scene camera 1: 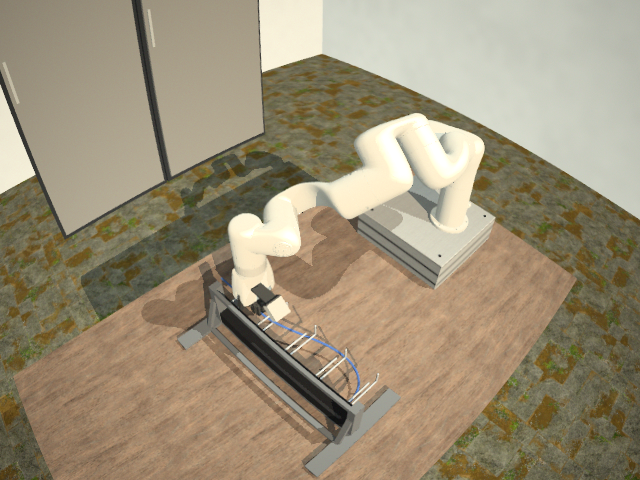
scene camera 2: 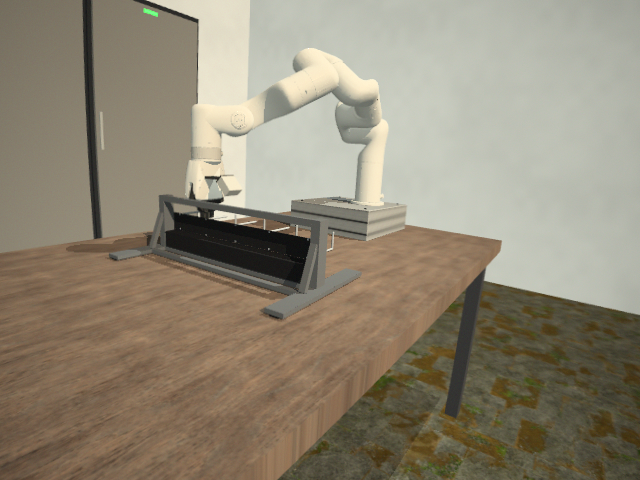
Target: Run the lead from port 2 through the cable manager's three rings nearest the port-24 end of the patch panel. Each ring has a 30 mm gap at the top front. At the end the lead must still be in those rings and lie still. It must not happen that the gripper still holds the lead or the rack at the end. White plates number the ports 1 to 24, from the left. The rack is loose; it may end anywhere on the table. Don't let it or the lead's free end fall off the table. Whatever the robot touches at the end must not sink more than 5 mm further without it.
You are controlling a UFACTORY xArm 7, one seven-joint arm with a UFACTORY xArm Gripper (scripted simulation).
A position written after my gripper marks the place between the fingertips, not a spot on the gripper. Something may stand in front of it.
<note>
In view: my gripper [scene camera 2: 207,226] and a rack [scene camera 2: 188,235].
The rack is seen too in scene camera 1 [scene camera 1: 324,399]. My gripper shows as well in scene camera 1 [scene camera 1: 258,310].
</note>
